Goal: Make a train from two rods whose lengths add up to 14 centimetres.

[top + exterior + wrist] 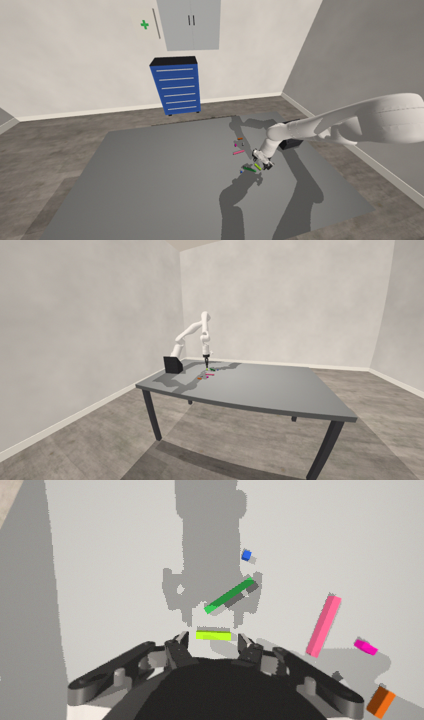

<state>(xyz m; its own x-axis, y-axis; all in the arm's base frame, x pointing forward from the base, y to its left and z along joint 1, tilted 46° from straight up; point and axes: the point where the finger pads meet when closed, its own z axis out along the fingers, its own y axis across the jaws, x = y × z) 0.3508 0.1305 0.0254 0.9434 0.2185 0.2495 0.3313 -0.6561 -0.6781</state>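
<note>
Now: hand 4 cm above the lime rod. From my hand the other things lie so: blue rod: 12 cm ahead, 4 cm below; green rod: 6 cm ahead, 4 cm below; pink rod: 14 cm to the right, 7 cm ahead, 4 cm below.
</note>
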